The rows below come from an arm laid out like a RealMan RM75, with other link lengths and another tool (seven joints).
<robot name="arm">
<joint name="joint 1" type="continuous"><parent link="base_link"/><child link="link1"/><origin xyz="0.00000 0.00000 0.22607" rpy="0.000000 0.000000 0.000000"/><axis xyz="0 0 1"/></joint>
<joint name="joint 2" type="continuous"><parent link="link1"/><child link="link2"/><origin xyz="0.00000 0.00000 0.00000" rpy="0.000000 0.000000 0.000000"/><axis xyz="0 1 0"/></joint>
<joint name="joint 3" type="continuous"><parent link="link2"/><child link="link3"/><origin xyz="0.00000 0.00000 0.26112" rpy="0.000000 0.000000 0.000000"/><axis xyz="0 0 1"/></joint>
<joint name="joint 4" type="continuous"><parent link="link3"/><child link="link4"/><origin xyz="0.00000 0.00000 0.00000" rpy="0.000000 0.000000 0.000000"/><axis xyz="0 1 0"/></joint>
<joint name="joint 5" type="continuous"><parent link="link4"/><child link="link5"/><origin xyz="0.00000 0.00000 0.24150" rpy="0.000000 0.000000 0.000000"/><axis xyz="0 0 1"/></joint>
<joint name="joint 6" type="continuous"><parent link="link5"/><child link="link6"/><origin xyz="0.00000 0.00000 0.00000" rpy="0.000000 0.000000 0.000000"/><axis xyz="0 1 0"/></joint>
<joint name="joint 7" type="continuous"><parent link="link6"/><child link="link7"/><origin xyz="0.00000 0.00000 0.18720" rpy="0.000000 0.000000 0.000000"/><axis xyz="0 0 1"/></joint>
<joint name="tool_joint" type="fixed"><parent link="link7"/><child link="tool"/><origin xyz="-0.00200 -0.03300 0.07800" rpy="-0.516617 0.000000 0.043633"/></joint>
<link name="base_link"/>
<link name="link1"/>
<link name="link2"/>
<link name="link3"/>
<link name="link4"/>
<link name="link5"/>
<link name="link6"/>
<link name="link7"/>
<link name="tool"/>
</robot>
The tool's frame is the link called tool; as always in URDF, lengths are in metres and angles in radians. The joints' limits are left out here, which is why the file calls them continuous.
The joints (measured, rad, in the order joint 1, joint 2, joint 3, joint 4, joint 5, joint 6, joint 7), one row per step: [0.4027 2.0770 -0.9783 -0.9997 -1.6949 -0.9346 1.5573]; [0.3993 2.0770 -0.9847 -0.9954 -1.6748 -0.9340 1.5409]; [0.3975 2.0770 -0.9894 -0.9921 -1.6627 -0.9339 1.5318]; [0.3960 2.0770 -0.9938 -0.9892 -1.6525 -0.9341 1.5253]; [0.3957 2.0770 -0.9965 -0.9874 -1.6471 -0.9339 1.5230]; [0.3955 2.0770 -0.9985 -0.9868 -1.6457 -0.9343 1.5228]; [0.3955 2.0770 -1.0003 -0.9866 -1.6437 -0.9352 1.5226]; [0.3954 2.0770 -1.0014 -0.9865 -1.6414 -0.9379 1.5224]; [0.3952 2.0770 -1.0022 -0.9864 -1.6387 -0.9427 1.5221]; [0.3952 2.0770 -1.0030 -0.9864 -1.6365 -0.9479 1.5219]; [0.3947 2.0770 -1.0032 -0.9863 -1.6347 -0.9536 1.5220]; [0.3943 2.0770 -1.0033 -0.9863 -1.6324 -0.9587 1.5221]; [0.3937 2.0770 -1.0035 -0.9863 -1.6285 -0.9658 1.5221]
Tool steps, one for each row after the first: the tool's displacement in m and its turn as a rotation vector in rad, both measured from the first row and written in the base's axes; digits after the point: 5 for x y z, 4 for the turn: [-0.00144 -0.00059 -0.00074 0.0033 0.0043 0.0083]; [-0.00238 -0.00103 -0.00172 0.0039 0.0076 0.0130]; [-0.00323 -0.00147 -0.00278 0.0036 0.0112 0.0166]; [-0.00385 -0.00159 -0.00351 0.0030 0.0140 0.0181]; [-0.00422 -0.00179 -0.00427 0.0013 0.0148 0.0190]; [-0.00495 -0.00192 -0.00486 -0.0001 0.0161 0.0206]; [-0.00587 -0.00223 -0.00545 -0.0022 0.0184 0.0230]; [-0.00710 -0.00279 -0.00622 -0.0055 0.0215 0.0265]; [-0.00847 -0.00336 -0.00709 -0.0092 0.0243 0.0305]; [-0.00944 -0.00413 -0.00791 -0.0131 0.0273 0.0336]; [-0.01045 -0.00477 -0.00850 -0.0161 0.0307 0.0366]; [-0.01196 -0.00565 -0.00924 -0.0201 0.0358 0.0410]
